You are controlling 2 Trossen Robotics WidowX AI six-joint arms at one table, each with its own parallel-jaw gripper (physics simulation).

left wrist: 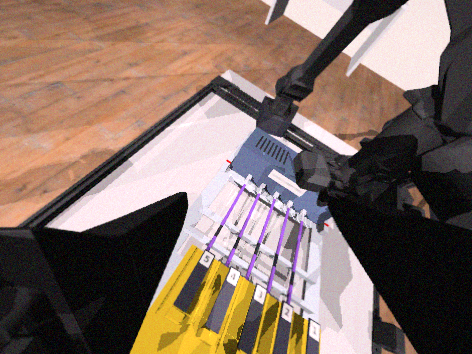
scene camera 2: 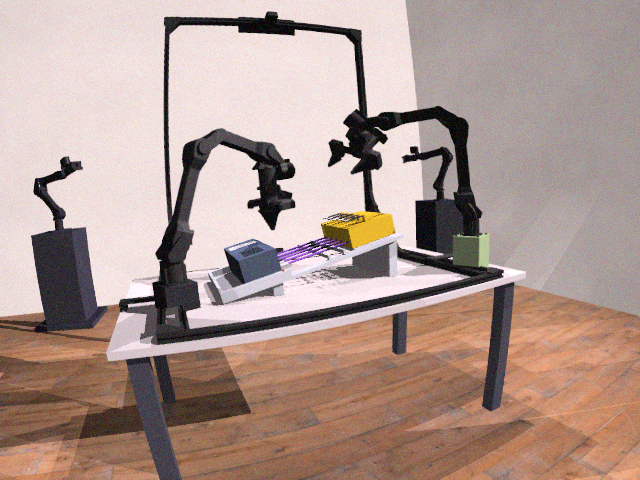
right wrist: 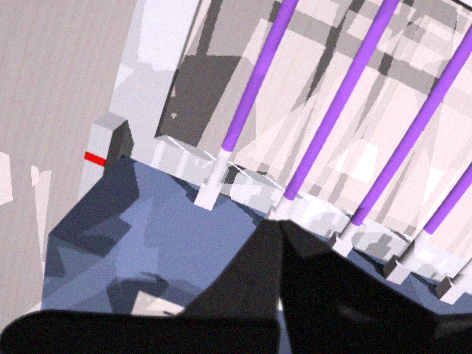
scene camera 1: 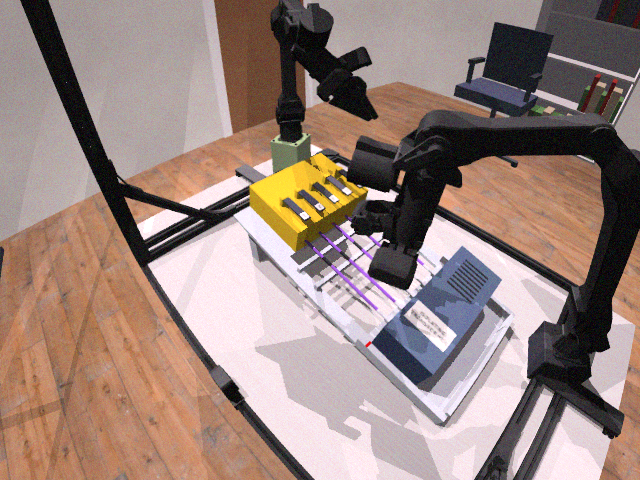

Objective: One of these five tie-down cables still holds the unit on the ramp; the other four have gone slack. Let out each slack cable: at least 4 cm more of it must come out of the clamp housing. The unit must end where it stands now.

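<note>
The yellow clamp housing (scene camera 1: 273, 206) (scene camera 2: 374, 227) (left wrist: 150, 335) stands at the ramp's high end, with dark levers numbered 1 to 5 in the left wrist view. Purple cables (scene camera 1: 351, 284) (scene camera 2: 305, 250) (left wrist: 235, 201) (right wrist: 255, 82) run from it to white connectors on the blue unit (scene camera 1: 439, 299) (scene camera 2: 263, 263) (left wrist: 245, 155) (right wrist: 185, 225). All look nearly straight; I cannot tell which is taut. My left gripper (scene camera 2: 343, 166) (left wrist: 257, 198) is open and empty, high above the housing. My right gripper (scene camera 2: 272, 227) (right wrist: 275, 233) is shut and empty, pointing down above the unit's cable side; its tips cover part of one connector.
The white ramp (scene camera 1: 330, 312) (scene camera 2: 315, 268) has crossbars under the cables and small red marks on its side edges beside the unit. A black frame (scene camera 1: 180, 330) (scene camera 2: 310, 312) runs round the table (scene camera 2: 118, 341). The left arm stands on a green block (scene camera 1: 289, 152) (scene camera 2: 470, 250).
</note>
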